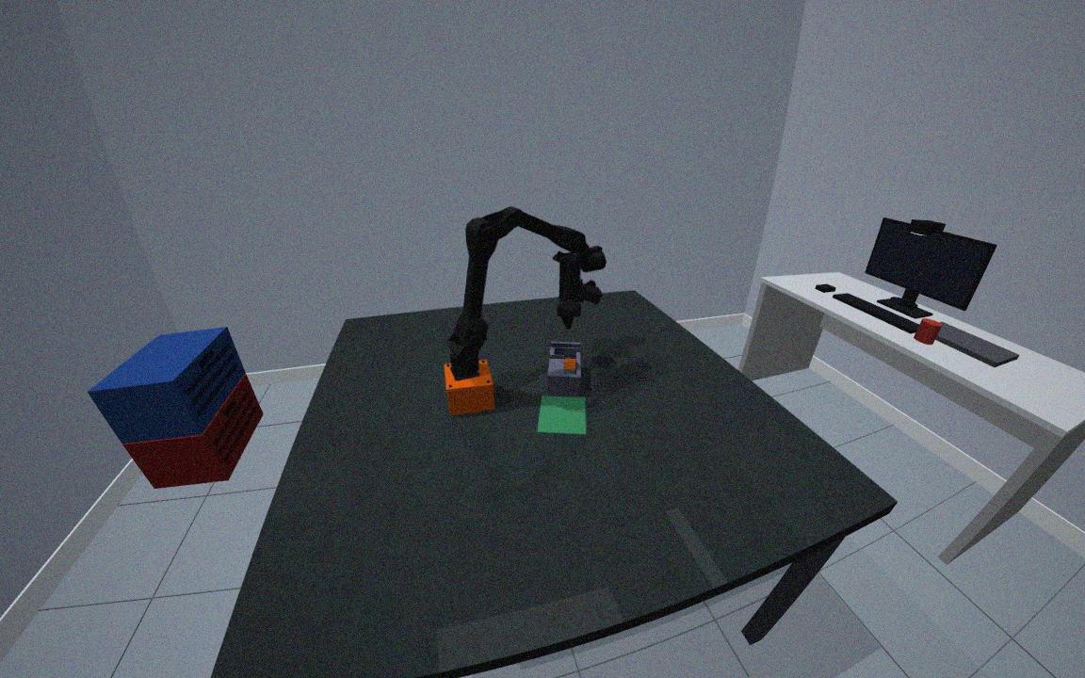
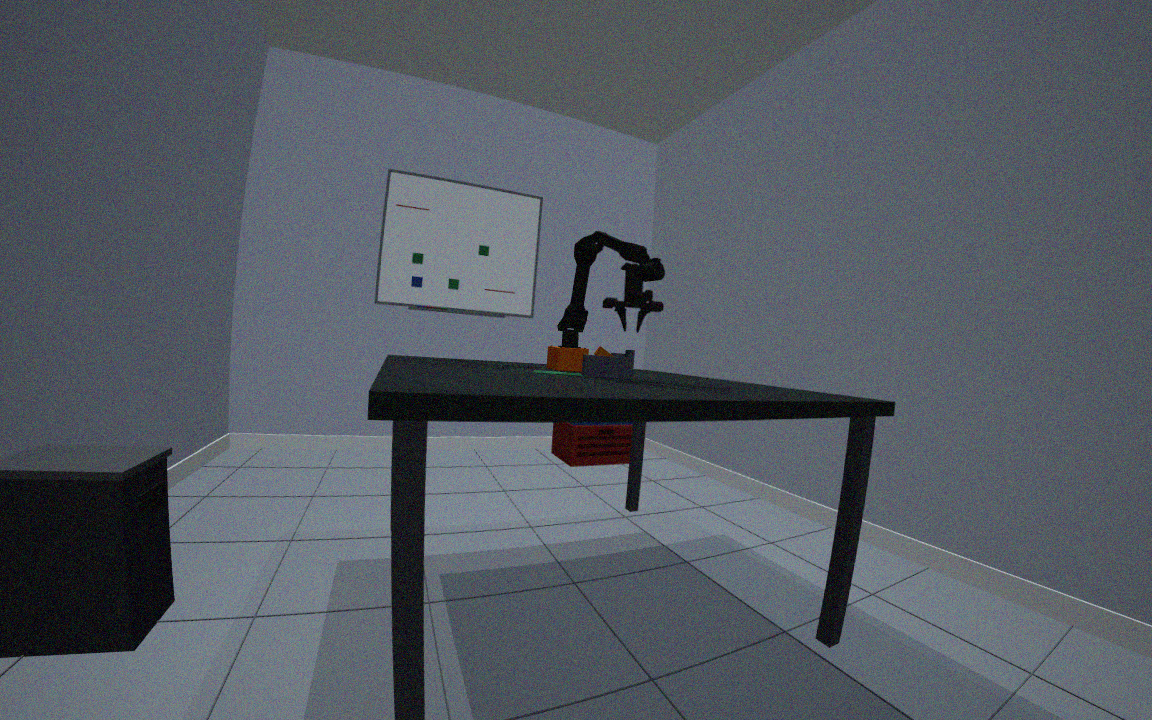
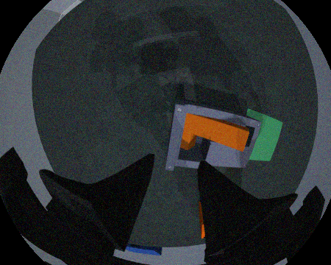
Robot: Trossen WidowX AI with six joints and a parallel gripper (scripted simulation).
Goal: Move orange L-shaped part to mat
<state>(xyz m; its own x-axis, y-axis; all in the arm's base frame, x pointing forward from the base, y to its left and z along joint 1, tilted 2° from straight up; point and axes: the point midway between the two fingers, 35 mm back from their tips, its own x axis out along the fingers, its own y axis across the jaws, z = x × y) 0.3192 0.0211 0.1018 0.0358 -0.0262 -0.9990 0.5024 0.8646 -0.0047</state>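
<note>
Right now my gripper tip is 3 cm past the orange L-shaped part, 4 cm to the left of it and 10 cm above it. Round my gripper tip: green mat 12 cm behind, 19 cm to the right, 16 cm below.
</note>
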